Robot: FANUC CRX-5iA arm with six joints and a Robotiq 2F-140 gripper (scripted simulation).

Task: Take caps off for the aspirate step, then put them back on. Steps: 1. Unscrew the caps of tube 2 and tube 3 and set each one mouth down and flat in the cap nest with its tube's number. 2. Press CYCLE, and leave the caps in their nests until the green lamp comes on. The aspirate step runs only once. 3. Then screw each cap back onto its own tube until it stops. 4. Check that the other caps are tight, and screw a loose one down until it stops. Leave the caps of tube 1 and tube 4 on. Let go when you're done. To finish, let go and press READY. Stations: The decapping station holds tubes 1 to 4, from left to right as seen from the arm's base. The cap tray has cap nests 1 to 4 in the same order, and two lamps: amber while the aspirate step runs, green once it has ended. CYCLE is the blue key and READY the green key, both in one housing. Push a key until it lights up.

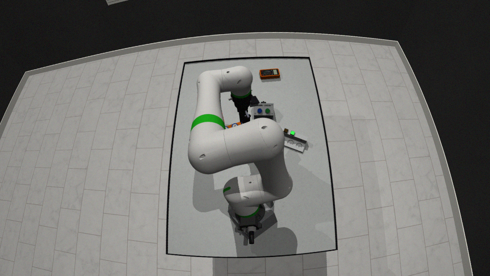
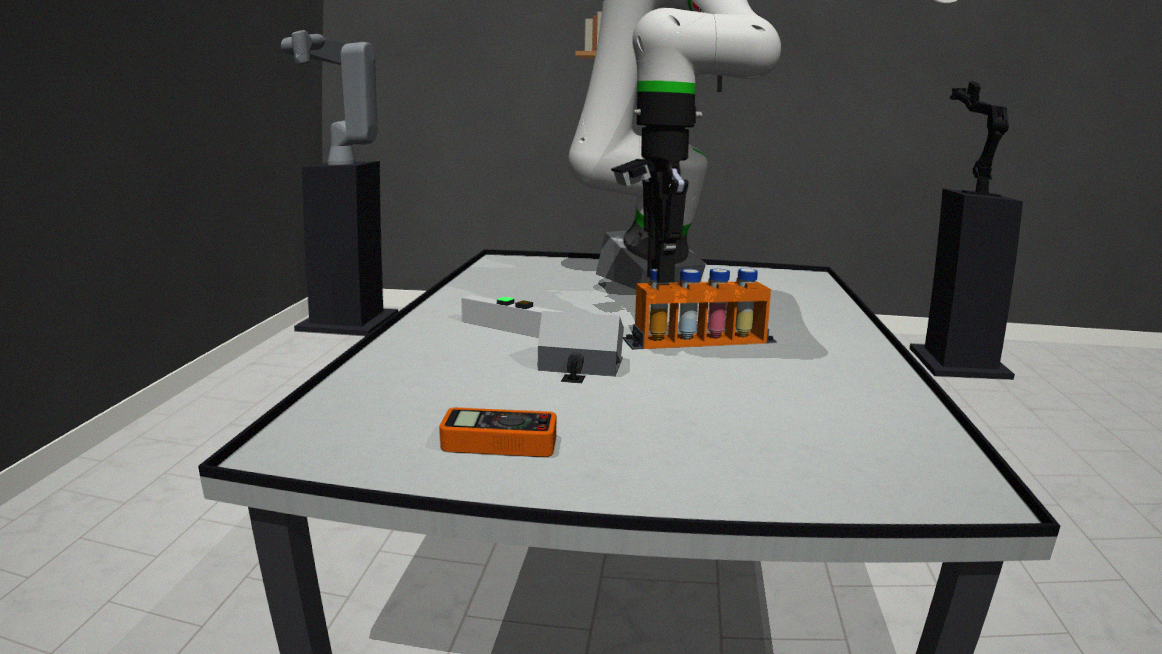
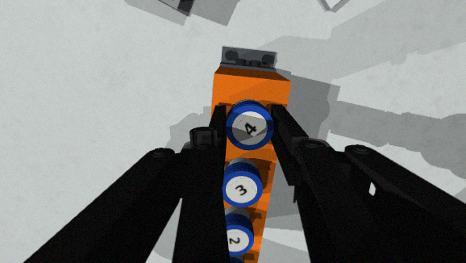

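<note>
Right now the cap 4 is 2 cm below my hand. Round my hand: cap 3 (5 cm to the left, 3 cm below, 2 cm behind); blue key (11 cm ahead, 9 cm to the right, 7 cm below); cap 2 (10 cm to the left, 3 cm below, 3 cm behind).
</note>
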